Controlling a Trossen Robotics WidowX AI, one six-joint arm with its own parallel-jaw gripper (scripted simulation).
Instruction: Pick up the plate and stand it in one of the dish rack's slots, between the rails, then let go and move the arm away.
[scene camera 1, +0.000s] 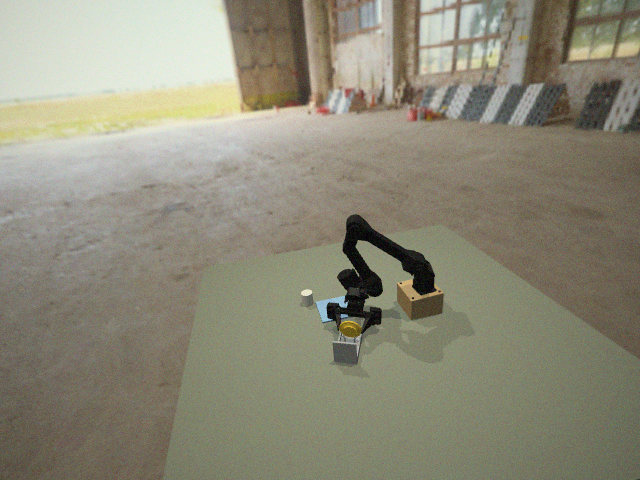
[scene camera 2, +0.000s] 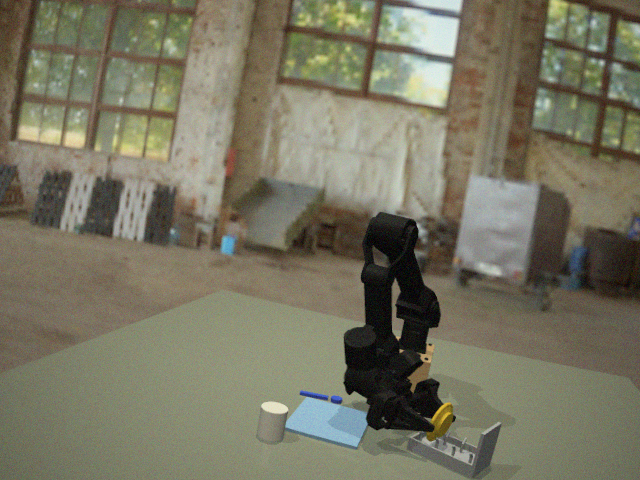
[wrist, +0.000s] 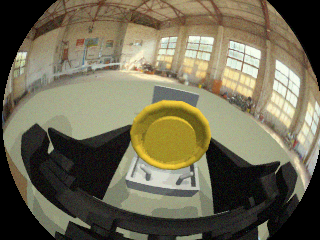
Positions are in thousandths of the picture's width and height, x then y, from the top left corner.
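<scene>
It is my own gripper that I see in the wrist view (533, 565), and I find it again in scene camera 1 (546, 691) and in scene camera 2 (695, 884).
</scene>
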